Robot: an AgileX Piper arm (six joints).
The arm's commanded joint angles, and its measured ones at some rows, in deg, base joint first. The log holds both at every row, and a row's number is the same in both.
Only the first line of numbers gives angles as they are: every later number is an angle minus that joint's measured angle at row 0.
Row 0, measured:
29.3, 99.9, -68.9, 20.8, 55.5, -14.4
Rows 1 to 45, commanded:
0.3, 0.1, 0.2, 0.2, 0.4, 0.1
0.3, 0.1, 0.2, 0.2, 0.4, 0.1
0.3, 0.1, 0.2, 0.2, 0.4, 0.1
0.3, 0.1, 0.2, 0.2, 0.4, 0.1
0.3, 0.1, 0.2, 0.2, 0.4, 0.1
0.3, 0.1, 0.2, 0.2, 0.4, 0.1
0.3, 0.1, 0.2, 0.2, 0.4, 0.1
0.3, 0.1, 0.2, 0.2, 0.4, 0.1
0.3, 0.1, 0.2, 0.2, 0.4, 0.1
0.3, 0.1, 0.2, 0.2, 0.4, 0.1
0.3, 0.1, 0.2, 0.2, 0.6, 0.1
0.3, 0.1, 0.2, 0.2, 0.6, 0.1
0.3, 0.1, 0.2, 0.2, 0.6, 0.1
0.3, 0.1, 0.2, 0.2, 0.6, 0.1
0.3, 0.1, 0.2, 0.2, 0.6, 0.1
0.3, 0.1, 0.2, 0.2, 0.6, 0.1
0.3, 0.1, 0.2, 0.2, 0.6, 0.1
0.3, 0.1, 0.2, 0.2, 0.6, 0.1
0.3, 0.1, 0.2, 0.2, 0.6, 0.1
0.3, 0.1, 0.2, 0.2, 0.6, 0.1
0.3, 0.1, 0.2, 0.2, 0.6, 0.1
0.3, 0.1, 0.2, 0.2, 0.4, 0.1
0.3, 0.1, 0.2, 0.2, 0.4, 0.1
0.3, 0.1, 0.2, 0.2, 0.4, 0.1
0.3, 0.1, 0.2, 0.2, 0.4, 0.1
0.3, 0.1, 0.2, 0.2, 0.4, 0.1
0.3, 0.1, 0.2, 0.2, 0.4, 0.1
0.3, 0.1, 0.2, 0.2, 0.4, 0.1
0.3, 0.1, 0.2, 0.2, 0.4, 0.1
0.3, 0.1, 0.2, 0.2, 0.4, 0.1
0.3, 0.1, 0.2, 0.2, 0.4, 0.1
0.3, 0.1, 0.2, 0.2, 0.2, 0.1
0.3, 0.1, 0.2, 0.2, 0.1, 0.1
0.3, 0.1, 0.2, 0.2, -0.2, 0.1
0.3, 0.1, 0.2, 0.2, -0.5, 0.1
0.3, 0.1, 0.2, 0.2, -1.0, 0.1
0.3, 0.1, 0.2, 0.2, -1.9, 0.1
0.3, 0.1, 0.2, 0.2, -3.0, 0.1
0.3, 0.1, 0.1, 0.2, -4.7, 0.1
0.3, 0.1, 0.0, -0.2, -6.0, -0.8
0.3, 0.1, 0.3, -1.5, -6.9, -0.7
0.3, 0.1, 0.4, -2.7, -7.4, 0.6
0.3, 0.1, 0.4, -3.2, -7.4, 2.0
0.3, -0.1, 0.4, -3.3, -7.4, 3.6
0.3, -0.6, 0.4, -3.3, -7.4, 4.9
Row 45, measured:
0.0, 0.0, 0.0, -1.7, -6.2, 0.8
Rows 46 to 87, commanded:
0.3, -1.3, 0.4, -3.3, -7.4, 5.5
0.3, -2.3, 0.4, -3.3, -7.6, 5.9
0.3, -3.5, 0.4, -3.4, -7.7, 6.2
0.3, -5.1, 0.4, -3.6, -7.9, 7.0
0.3, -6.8, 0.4, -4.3, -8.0, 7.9
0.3, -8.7, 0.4, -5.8, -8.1, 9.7
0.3, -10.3, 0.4, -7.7, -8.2, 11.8
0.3, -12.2, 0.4, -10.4, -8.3, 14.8
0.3, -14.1, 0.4, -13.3, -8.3, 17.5
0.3, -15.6, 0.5, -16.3, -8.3, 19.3
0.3, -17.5, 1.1, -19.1, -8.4, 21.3
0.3, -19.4, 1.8, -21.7, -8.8, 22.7
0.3, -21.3, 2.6, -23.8, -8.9, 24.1
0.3, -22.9, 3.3, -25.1, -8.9, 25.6
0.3, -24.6, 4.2, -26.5, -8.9, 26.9
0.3, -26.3, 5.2, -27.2, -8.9, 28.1
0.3, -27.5, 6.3, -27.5, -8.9, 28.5
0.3, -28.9, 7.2, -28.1, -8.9, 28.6
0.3, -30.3, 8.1, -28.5, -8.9, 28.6
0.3, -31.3, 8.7, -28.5, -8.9, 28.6
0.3, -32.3, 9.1, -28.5, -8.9, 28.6
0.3, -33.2, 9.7, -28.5, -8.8, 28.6
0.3, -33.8, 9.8, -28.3, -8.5, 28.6
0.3, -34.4, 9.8, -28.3, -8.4, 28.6
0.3, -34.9, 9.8, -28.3, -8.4, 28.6
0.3, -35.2, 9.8, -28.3, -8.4, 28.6
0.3, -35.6, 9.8, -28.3, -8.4, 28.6
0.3, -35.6, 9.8, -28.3, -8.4, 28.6
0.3, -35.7, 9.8, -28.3, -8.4, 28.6
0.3, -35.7, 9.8, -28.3, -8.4, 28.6
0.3, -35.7, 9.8, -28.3, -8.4, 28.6
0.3, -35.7, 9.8, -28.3, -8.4, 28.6
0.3, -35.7, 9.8, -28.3, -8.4, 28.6
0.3, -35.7, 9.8, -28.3, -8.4, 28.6
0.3, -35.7, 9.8, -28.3, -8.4, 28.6
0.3, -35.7, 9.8, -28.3, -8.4, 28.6
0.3, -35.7, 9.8, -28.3, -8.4, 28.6
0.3, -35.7, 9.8, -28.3, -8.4, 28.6
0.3, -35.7, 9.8, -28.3, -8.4, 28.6
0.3, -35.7, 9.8, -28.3, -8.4, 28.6
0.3, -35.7, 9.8, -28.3, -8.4, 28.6
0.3, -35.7, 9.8, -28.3, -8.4, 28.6
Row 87, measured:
0.3, -35.3, 9.5, -27.7, -8.2, 28.4
